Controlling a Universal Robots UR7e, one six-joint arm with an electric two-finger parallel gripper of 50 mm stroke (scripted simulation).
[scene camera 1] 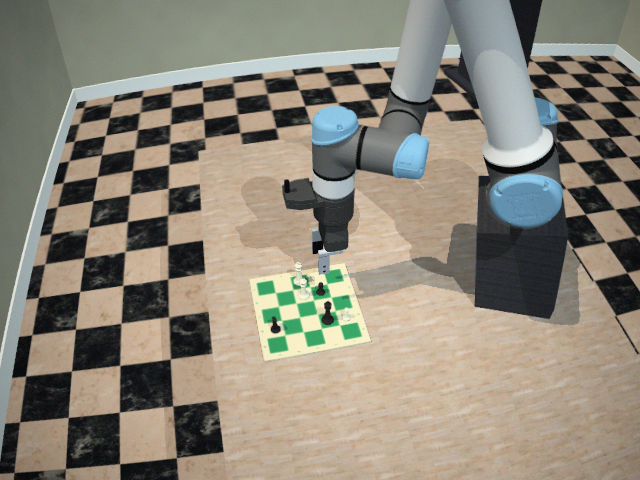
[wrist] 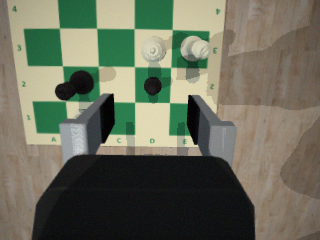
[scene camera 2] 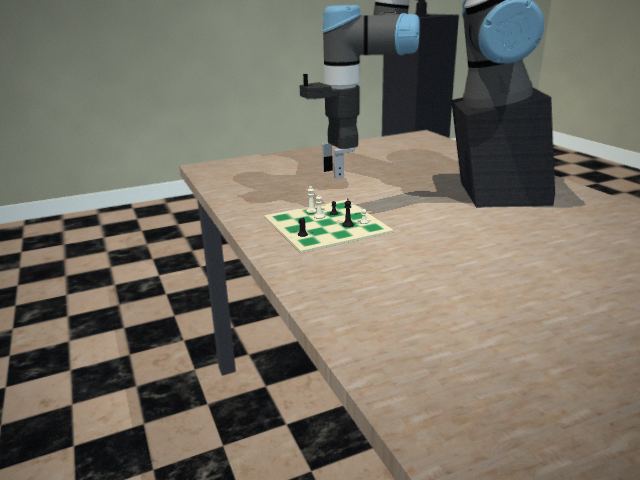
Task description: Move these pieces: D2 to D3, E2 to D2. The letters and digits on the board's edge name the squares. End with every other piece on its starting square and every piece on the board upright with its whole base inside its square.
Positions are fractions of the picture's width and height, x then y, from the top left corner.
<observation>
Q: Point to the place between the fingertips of the gripper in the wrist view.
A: At 0.47,0.46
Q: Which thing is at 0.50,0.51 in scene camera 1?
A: The gripper.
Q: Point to a tall black piece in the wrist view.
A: At 0.26,0.35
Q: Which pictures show the gripper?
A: Scene camera 1, the wrist view and scene camera 2: all of them.
</observation>
